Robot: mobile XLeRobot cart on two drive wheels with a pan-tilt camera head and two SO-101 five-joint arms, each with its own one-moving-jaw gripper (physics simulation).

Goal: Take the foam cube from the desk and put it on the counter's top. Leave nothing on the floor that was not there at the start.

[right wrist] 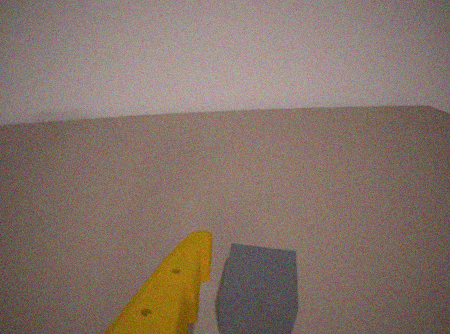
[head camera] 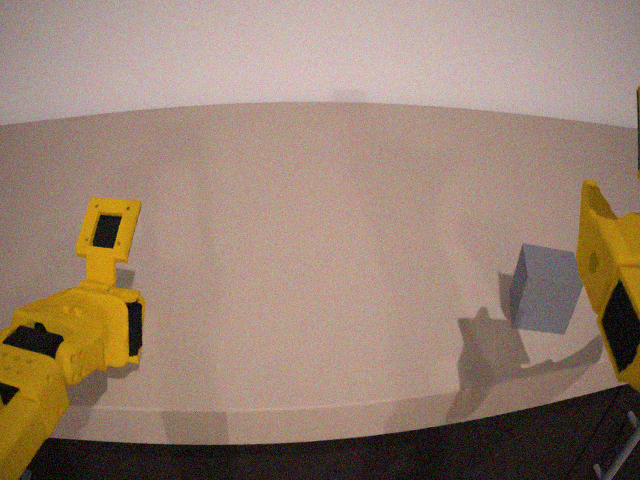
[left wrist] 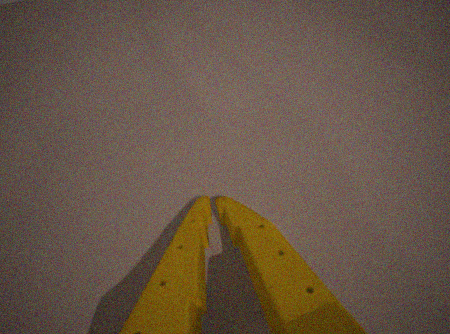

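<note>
The grey-blue foam cube [head camera: 547,289] [right wrist: 260,295] rests on a beige top [head camera: 310,258] [right wrist: 125,190], at the right in the head view, near its front edge. The top has a dark front with a bar handle, which looks like the counter; the desk cannot be made out. My right gripper [right wrist: 204,237] is open: one jaw shows, apart from the cube and to the left of it in the right wrist view. In the head view its arm partly covers the cube's right side. My left gripper [left wrist: 211,199] is shut and empty, its tips together over the beige top; the head view hides its tips.
A pale wall [head camera: 310,46] [right wrist: 225,55] stands behind the top. The dark front [head camera: 310,459] drops below the near edge, with a grey bar handle [head camera: 617,454] at the lower right. Arm shadows fall on the top beside the cube. The floor does not show.
</note>
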